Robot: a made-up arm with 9 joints. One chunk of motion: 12 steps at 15 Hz.
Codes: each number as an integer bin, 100 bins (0 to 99) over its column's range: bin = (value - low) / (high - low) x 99, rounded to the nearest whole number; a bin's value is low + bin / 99 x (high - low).
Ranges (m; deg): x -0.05..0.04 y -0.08..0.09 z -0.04..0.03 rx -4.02..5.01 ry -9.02..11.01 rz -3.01..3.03
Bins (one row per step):
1: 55 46 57 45 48 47
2: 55 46 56 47 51 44
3: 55 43 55 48 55 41
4: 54 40 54 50 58 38
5: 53 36 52 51 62 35
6: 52 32 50 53 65 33
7: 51 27 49 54 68 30
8: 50 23 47 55 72 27
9: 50 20 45 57 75 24
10: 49 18 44 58 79 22
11: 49 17 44 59 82 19
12: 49 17 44 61 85 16
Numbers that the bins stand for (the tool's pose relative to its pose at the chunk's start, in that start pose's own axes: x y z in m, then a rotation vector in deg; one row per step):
1: 0.0000 -0.0010 0.0003 0.08 0.69 -0.14
2: 0.0000 -0.0010 -0.0004 0.27 1.30 -0.33
3: 0.0000 -0.0062 -0.0011 0.36 2.11 -0.51
4: -0.0009 -0.0113 -0.0018 0.54 2.71 -0.69
5: -0.0018 -0.0182 -0.0032 0.63 3.52 -0.87
6: -0.0027 -0.0251 -0.0046 0.81 4.13 -1.00
7: -0.0036 -0.0336 -0.0054 0.91 4.74 -1.18
8: -0.0045 -0.0405 -0.0068 1.00 5.55 -1.36
9: -0.0045 -0.0457 -0.0082 1.18 6.15 -1.55
10: -0.0055 -0.0491 -0.0089 1.27 6.96 -1.67
11: -0.0055 -0.0508 -0.0089 1.36 7.57 -1.85
12: -0.0055 -0.0508 -0.0089 1.54 8.18 -2.03

